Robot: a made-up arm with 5 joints. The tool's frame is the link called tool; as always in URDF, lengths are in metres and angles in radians.
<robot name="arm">
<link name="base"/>
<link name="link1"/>
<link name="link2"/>
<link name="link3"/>
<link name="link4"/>
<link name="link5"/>
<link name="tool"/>
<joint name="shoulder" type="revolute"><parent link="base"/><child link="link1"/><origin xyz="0.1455 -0.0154 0.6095" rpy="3.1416 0 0"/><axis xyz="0 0 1"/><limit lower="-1.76" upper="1.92"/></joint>
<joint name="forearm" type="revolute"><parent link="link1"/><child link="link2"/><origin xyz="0.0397 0.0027 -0.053" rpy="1.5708 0 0"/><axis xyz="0 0 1"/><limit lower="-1.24" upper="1.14"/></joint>
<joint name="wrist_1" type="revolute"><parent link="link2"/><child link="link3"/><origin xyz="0.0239 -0.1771 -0.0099"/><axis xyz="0 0 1"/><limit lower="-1.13" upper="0.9"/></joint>
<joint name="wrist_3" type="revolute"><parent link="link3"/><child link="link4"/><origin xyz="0.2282 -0.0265 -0.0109"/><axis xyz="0 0 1"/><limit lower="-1.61" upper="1.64"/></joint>
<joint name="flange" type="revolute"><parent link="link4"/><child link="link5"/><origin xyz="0.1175 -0.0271 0.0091" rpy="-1.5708 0 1.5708"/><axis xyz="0 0 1"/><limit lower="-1.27" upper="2.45"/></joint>
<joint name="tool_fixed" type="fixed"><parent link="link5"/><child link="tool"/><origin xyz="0.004 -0.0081 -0.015" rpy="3.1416 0 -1.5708"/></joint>
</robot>
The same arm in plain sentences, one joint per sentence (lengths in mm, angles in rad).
The arm has five revolute joints in a row. What follows holds with every joint at zero, and every direction is one of the base frame's. Joint 1 sits 145.5 mm along +x and 15.4 mm along -y and 609.5 mm along +z from the base frame's origin and turns about -z, from -1.76 to 1.92 rad. Joint 2 sits 39.7 mm along +x and 2.7 mm along -y and 53 mm along +z from joint 1 and turns about +y, from -1.24 to 1.14 rad. Joint 3 sits 23.9 mm along +x and 9.9 mm along -y and 177.1 mm along +z from joint 2 and turns about +y, from -1.13 to 0.9 rad. Joint 4 sits 228.2 mm along +x and 10.9 mm along -y and 26.5 mm along +z from joint 3 and turns about +y, from -1.61 to 1.64 rad. Joint 5 sits 117.5 mm along +x and 9.1 mm along +y and 27.1 mm along +z from joint 4 and turns about -x, from -1.27 to 2.45 rad. The tool frame, which is the frame that the pose is given for, sits 15 mm along +x and 8.1 mm along +y and 4 mm along -z from joint 5; its axes are the base frame's turned by roll 1.5708, pitch 0 and yaw 1.5708 rad (as in URDF: about the fixed x, then y, then z).
